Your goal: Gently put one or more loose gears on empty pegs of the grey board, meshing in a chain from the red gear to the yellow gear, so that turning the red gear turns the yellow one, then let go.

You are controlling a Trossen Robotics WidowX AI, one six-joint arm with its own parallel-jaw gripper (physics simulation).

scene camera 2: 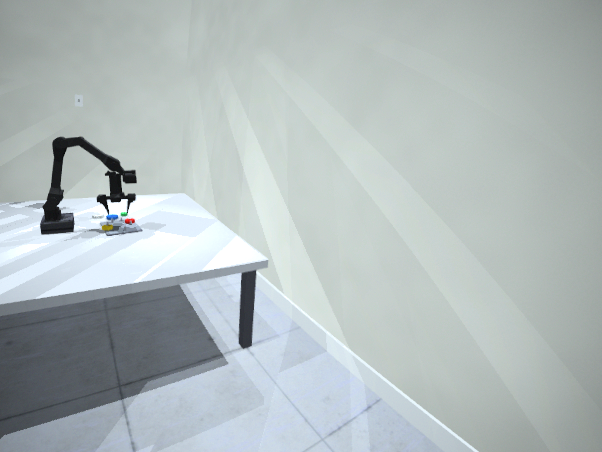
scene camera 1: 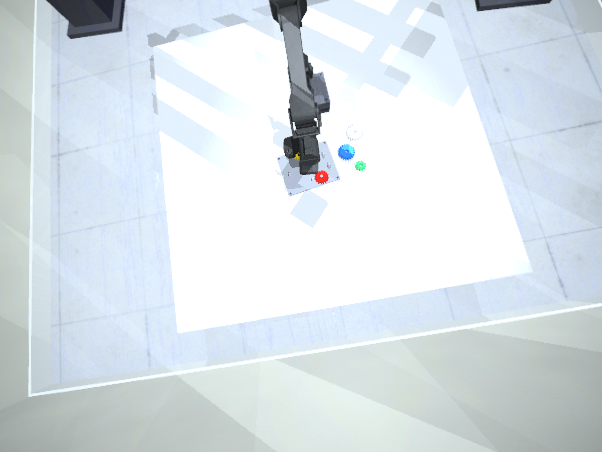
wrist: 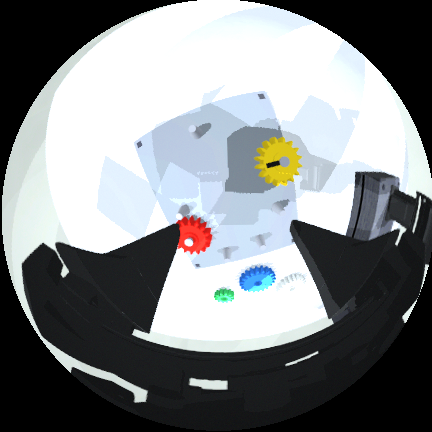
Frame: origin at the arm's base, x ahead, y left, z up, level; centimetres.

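Seen in the pictures: gripper, fingertip midpoint: [scene camera 2: 118, 214] [wrist: 236, 227]; arm's base at its link origin: [scene camera 2: 53, 219] [wrist: 392, 202].
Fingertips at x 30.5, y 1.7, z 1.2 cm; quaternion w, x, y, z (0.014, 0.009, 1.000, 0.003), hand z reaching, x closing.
Pixels of each thing's top centre, then the offset from my fingertips to it. Level surfaces: height alone.
- grey board at its top centre: [wrist: 229, 196] [scene camera 1: 307, 164] [scene camera 2: 119, 221] dz -3.8, dx +0.4, dy -1.4 cm
- red gear at its top centre: [wrist: 189, 239] [scene camera 1: 321, 176] dz -4.3, dx +5.4, dy +4.1 cm
- yellow gear at its top centre: [wrist: 282, 161] [scene camera 1: 297, 152] [scene camera 2: 107, 225] dz -4.2, dx -5.2, dy -4.9 cm
- loose blue gear at its top centre: [wrist: 257, 283] [scene camera 1: 346, 151] [scene camera 2: 112, 215] dz -5.1, dx -4.5, dy +14.4 cm
- green gear at its top centre: [wrist: 223, 298] [scene camera 1: 361, 164] [scene camera 2: 123, 212] dz -5.1, dx +1.6, dy +19.4 cm
- white gear at its top centre: [wrist: 292, 288] [scene camera 1: 355, 131] [scene camera 2: 98, 214] dz -5.1, dx -12.4, dy +18.1 cm
- white table at its surface level: dz -6.8 cm
The grey board [scene camera 1: 295, 185] [scene camera 2: 125, 231] [wrist: 215, 150] carries the red gear [scene camera 1: 320, 180] [scene camera 2: 130, 221] [wrist: 201, 235] near one corner and the yellow gear [scene camera 1: 297, 156] [scene camera 2: 107, 227] [wrist: 274, 174] near the opposite edge, apart from each other. Several pegs stand empty. The loose blue gear [scene camera 1: 345, 150] [scene camera 2: 112, 217] [wrist: 255, 282], green gear [scene camera 1: 360, 165] [scene camera 2: 124, 214] [wrist: 224, 295] and white gear [scene camera 1: 354, 132] [scene camera 2: 97, 216] [wrist: 291, 281] lie beside the board. My gripper [scene camera 2: 118, 212] [wrist: 236, 227] is open and empty, low above the board; the arm hides its fingertips in scene camera 1.
The arm's base [scene camera 1: 320, 92] [scene camera 2: 57, 223] [wrist: 372, 205] stands on the white table [scene camera 1: 350, 250] [scene camera 2: 200, 255], behind the board. The arm reaches over the board and covers part of it in scene camera 1. Shadows fall across the board and the table.
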